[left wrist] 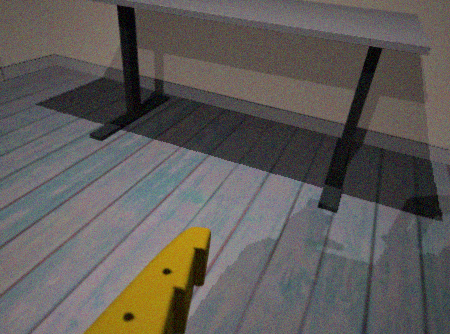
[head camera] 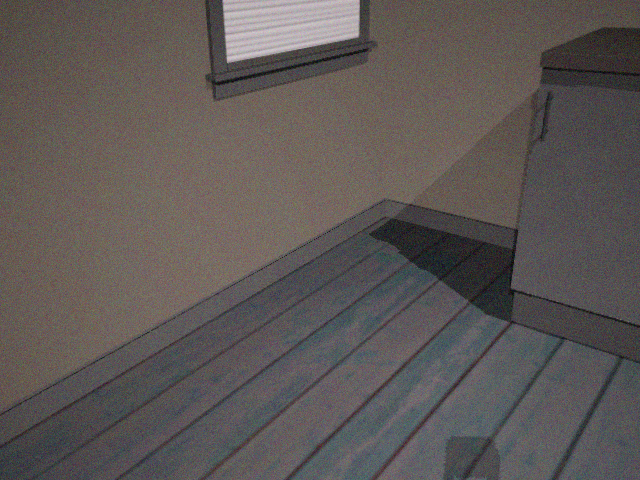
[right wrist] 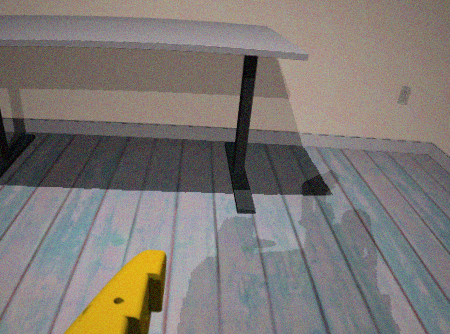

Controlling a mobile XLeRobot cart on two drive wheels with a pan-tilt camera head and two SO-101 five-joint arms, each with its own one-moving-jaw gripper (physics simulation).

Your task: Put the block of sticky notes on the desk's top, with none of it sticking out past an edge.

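Places are measured from the left arm's base along level axes (x left, y ahead, z down), in centimetres.
Pixels of known places: left hand at its tool point: point(left wrist: 208, 249); right hand at its tool point: point(right wrist: 164, 273).
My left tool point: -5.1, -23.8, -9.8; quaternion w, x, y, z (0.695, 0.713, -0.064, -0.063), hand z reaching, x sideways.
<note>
Behind a point stands the place of what it marks, as x, y, z.
The desk point(left wrist: 310, 22) @(-8.4, -153.5, 5.5) point(right wrist: 150, 32) @(-26.1, -165.8, 5.5) has a pale grey top on dark legs. It stands against the wall, across the upper part of both wrist views, some way beyond my grippers. The visible part of its top is seen at a low angle. The block of sticky notes does not show in any view. My left gripper point(left wrist: 202, 235) shows one yellow notched jaw, so it is fully open, over the floor in front of the desk. My right gripper point(right wrist: 160, 257) also shows one yellow notched jaw and is fully open, over the floor. No object shows at either jaw.
A grey cabinet point(head camera: 578, 196) @(4.7, 197.8, 26.4) with a dark top point(head camera: 594, 51) @(8.1, 202.2, -13.5) and a handle stands at the right in the head view. A window point(head camera: 292, 25) @(105.7, 206.4, -16.0) is in the wall to its left. The desk's legs point(left wrist: 131, 65) @(-102.3, -188.2, 44.8) point(right wrist: 246, 105) @(18.5, -172.2, 37.9) have long feet on the plank floor.
</note>
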